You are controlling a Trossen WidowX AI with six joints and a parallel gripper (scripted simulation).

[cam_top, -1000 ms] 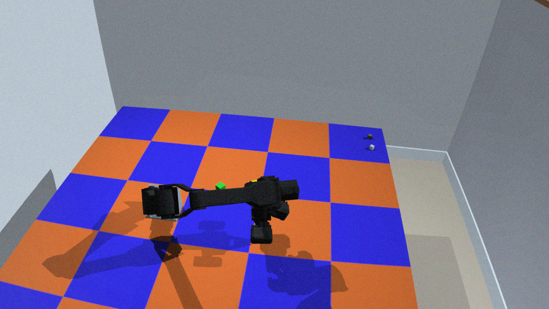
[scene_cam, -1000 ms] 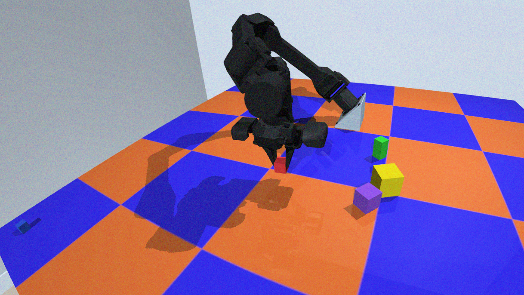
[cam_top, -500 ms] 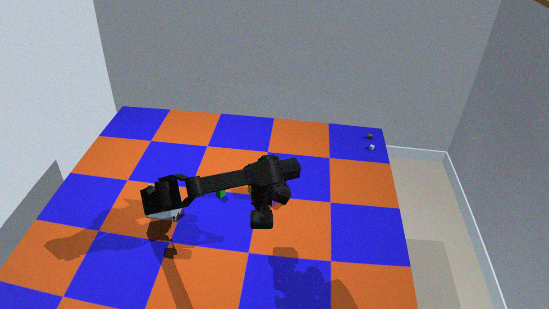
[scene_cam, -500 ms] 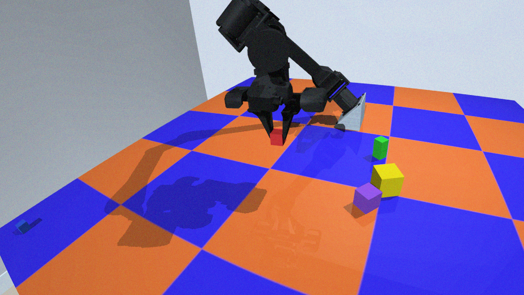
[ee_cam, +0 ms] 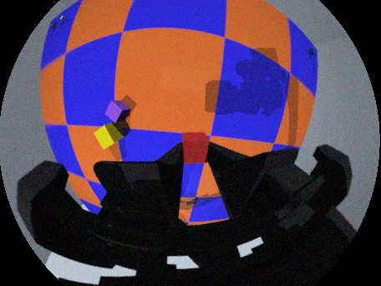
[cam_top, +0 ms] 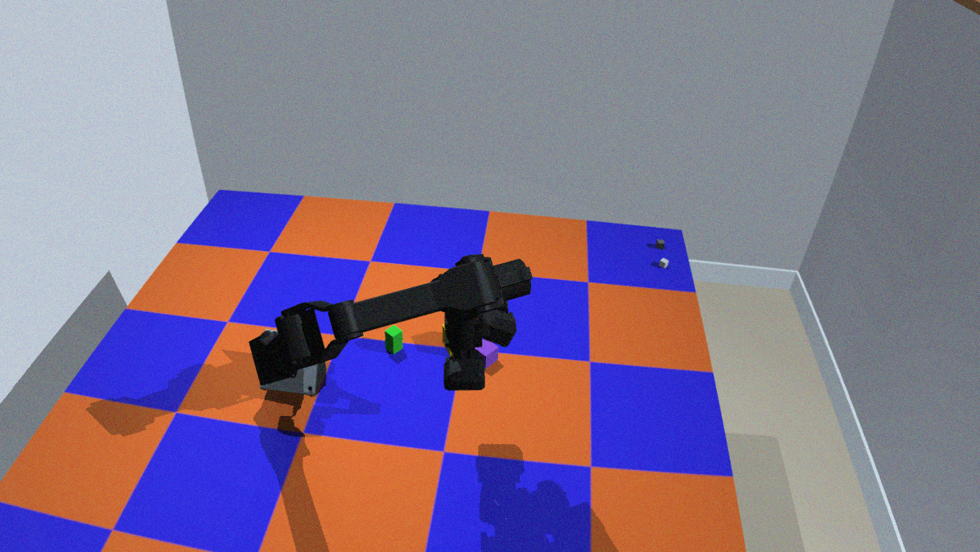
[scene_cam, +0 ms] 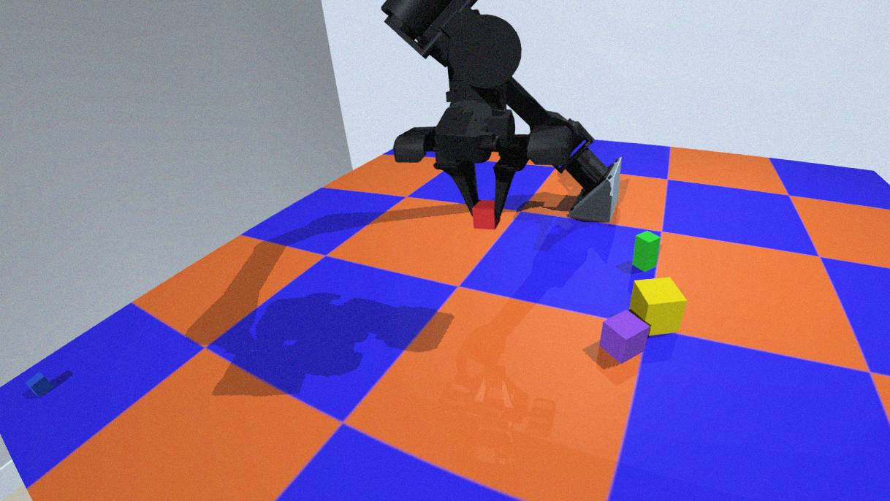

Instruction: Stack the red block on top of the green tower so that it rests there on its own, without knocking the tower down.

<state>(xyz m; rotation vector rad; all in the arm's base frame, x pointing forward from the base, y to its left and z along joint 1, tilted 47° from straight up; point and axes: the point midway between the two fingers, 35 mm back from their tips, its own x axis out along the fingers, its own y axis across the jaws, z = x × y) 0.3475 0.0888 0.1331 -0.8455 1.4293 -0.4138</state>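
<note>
Right now my gripper tip is 200 mm to the right of the yellow cube, 110 mm above it and 60 mm past it. The rest, counted from my gripper tip: small blue block: 460 mm ahead, 450 mm to the right, 120 mm below; then purple cube: 170 mm to the left, 110 mm below; then small red block: right at my gripper tip.
</note>
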